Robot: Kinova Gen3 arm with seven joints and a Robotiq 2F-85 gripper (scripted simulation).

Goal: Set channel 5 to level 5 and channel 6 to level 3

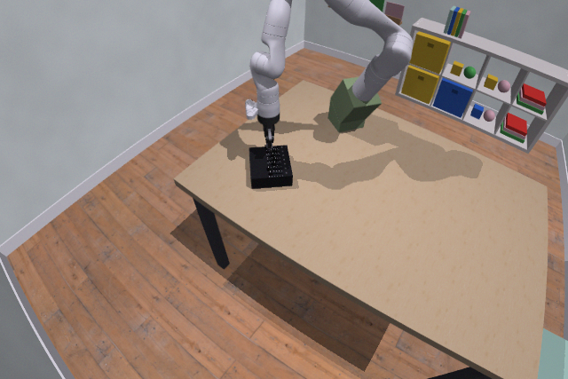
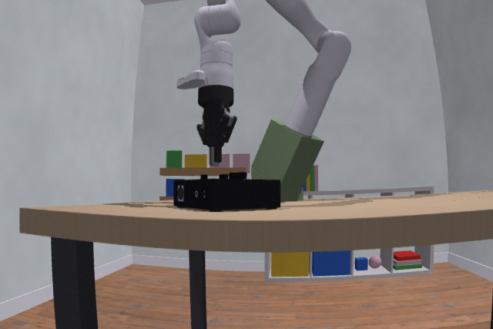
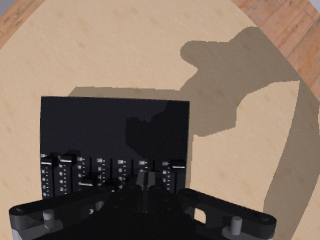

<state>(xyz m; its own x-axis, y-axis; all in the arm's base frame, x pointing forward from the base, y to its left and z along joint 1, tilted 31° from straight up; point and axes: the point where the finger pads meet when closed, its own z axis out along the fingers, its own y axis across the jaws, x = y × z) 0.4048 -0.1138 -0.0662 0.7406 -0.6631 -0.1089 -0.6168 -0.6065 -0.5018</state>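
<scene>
Right now my hand is 20 mm to the right of the channel 5 fader and 40 mm above it. From my hand the other things lie so: channel 6 fader 20 mm behind, 10 mm to the left, 40 mm below.
</scene>
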